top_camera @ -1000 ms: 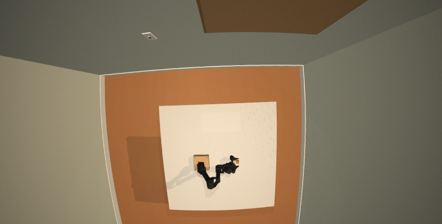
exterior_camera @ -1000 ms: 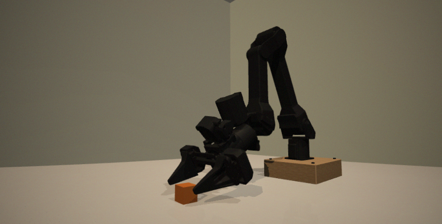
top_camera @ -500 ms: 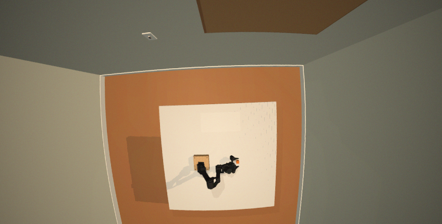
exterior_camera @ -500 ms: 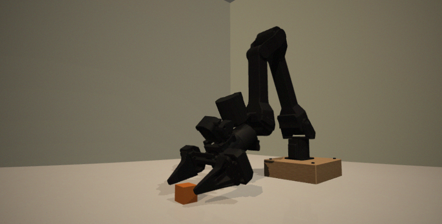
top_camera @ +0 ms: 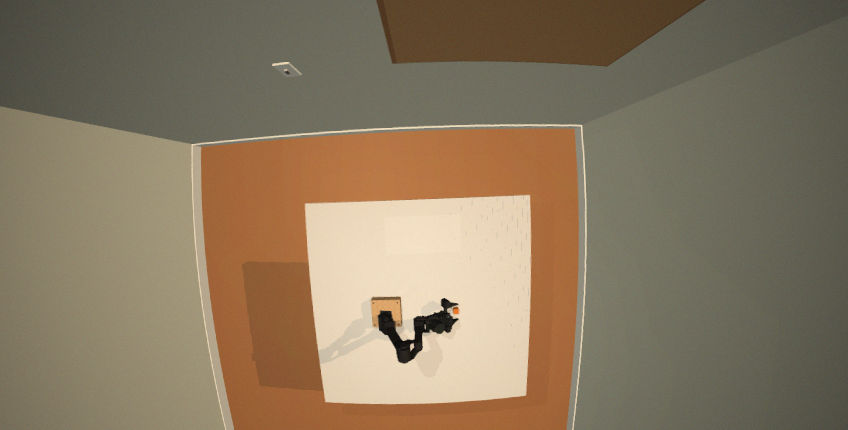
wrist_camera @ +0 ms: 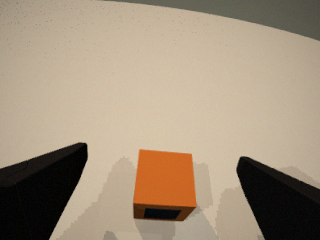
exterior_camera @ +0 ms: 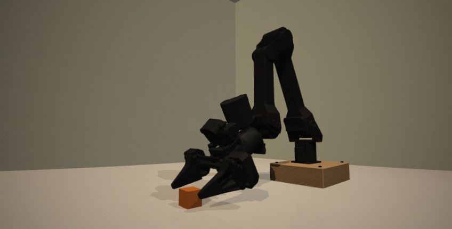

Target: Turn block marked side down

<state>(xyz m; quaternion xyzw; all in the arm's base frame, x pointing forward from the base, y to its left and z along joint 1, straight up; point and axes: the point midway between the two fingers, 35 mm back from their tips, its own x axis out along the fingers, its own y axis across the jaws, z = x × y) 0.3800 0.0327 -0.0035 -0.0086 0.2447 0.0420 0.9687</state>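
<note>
Now: the orange block 20 mm behind my gripper tip and 10 mm below it.
</note>
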